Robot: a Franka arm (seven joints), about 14 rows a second.
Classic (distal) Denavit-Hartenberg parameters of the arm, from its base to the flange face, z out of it. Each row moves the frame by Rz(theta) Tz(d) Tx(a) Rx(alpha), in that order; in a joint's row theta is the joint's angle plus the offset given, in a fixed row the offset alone. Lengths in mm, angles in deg.
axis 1: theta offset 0  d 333  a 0  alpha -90
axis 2: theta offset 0  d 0  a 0  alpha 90
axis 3: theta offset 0  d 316  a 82.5  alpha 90
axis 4: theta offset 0  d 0  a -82.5  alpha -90
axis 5: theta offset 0  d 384  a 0  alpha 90
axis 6: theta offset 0  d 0  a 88  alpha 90
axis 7: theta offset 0  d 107  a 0  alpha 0
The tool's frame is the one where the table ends.
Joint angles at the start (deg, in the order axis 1, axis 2, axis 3, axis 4, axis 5, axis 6, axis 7): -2.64, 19.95, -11.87, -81.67, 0.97, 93.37, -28.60
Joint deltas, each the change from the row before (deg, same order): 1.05, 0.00, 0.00, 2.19, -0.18, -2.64, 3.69; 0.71, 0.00, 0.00, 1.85, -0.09, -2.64, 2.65; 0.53, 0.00, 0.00, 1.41, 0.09, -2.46, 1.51; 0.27, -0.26, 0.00, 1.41, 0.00, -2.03, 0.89
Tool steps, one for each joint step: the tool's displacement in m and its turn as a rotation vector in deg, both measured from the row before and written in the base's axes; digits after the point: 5 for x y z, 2 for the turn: 0.00125, 0.01268, 0.01441, -0.61, 0.41, -2.56; -0.00077, 0.00909, 0.01165, -0.34, 0.73, -1.91; -0.00184, 0.00729, 0.00832, 0.04, 0.98, -1.01; -0.00271, 0.00411, 0.01170, -0.04, 0.33, -0.62
